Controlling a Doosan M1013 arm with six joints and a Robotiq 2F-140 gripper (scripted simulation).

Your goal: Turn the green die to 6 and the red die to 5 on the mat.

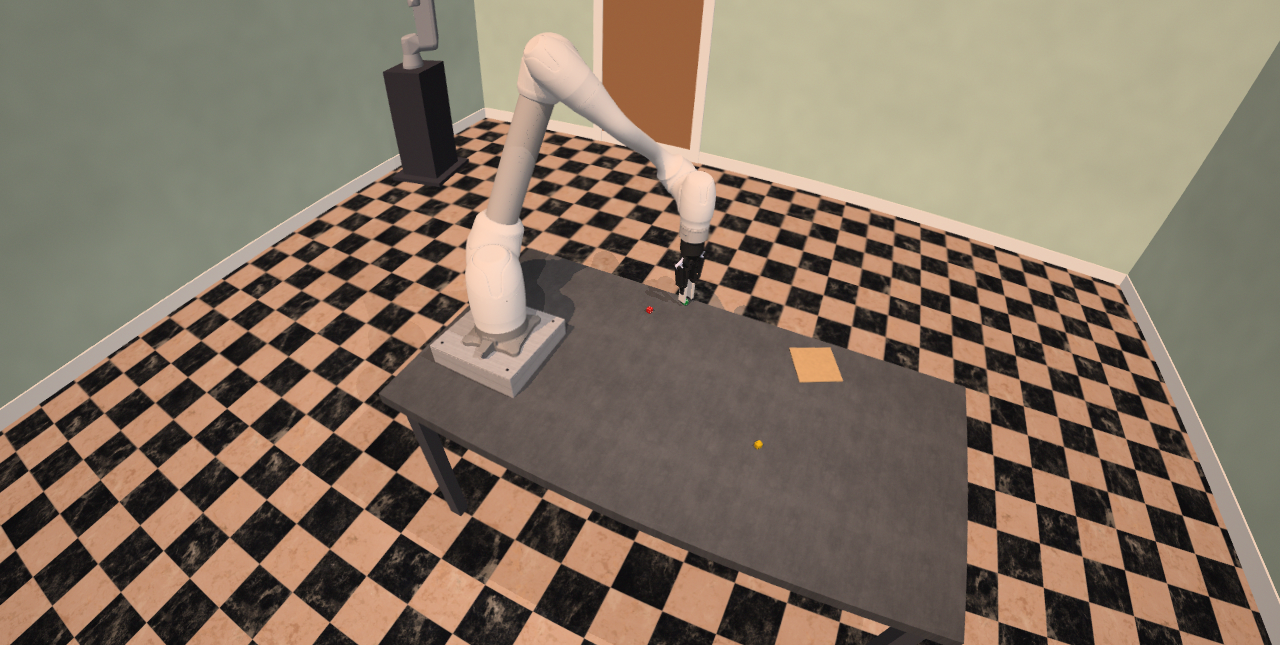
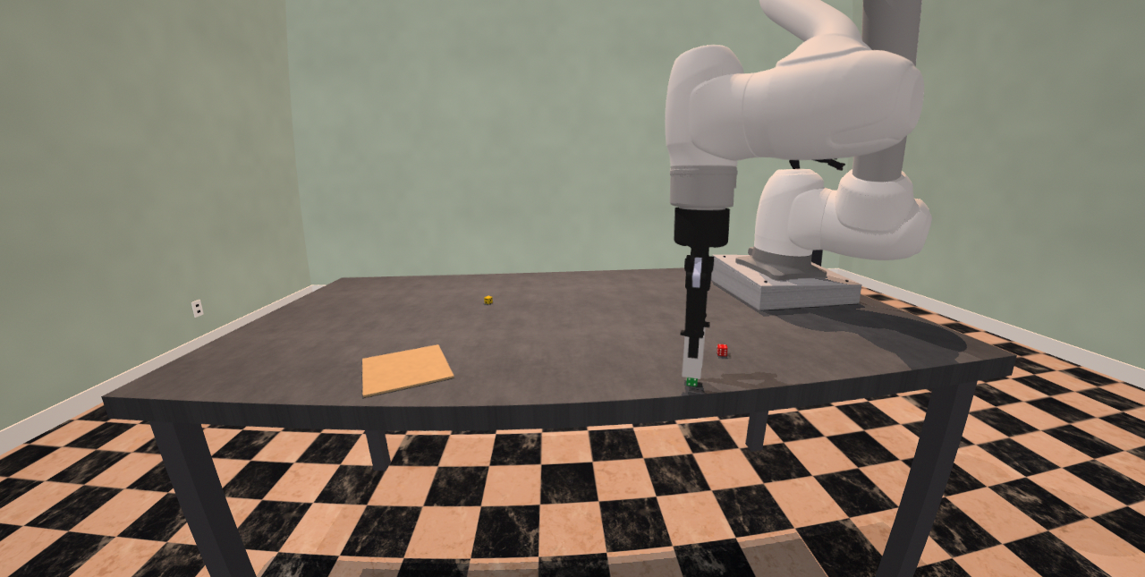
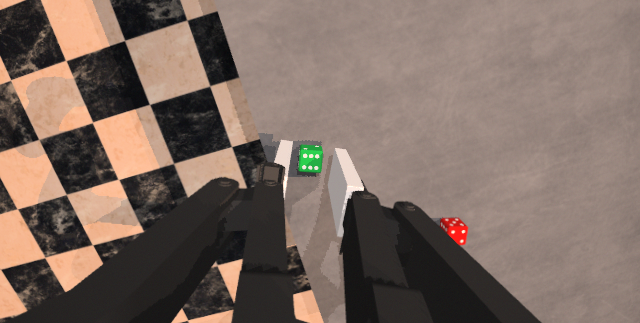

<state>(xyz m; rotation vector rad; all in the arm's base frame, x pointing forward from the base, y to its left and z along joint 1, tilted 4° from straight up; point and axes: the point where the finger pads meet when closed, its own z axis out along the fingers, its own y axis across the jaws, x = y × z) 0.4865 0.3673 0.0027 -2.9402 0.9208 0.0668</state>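
My gripper is now 5 cm above the green die. The rest, counted from my hand: yellow die (30 cm ahead, 51 cm to the right, 5 cm below); then red die (10 cm behind, 8 cm to the right, 5 cm below); then orange mat (45 cm ahead, 16 cm to the right, 5 cm below).
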